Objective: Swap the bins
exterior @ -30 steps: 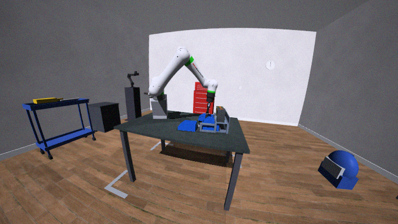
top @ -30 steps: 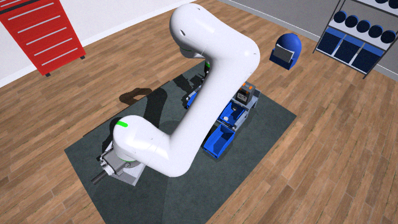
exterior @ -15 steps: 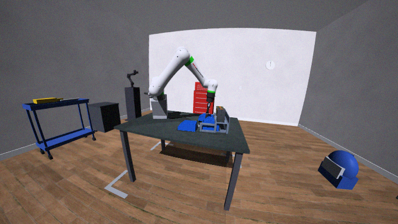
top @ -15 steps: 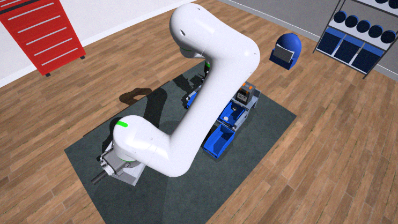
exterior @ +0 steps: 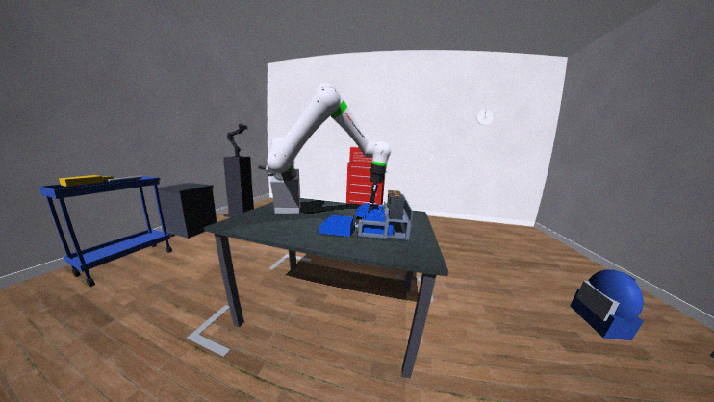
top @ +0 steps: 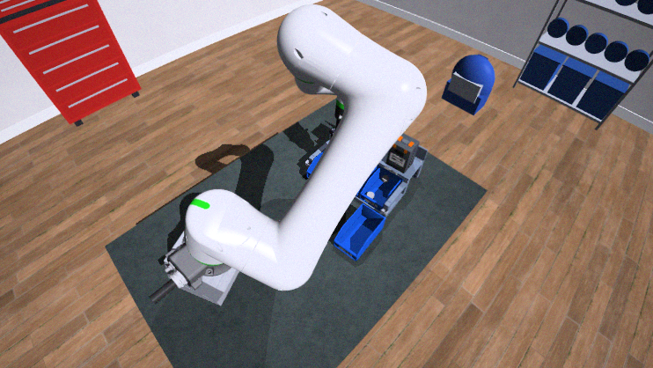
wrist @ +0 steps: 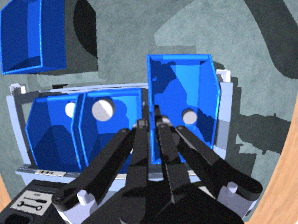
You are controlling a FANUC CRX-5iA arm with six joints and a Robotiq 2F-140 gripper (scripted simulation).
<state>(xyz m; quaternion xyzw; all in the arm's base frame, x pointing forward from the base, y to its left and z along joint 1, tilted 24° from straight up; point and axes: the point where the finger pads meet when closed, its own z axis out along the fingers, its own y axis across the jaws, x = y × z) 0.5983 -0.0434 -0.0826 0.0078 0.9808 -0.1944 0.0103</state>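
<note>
Right now the shelf is 70 mm to the right of my hand, 70 mm ahead of it and 30 mm below it.
</note>
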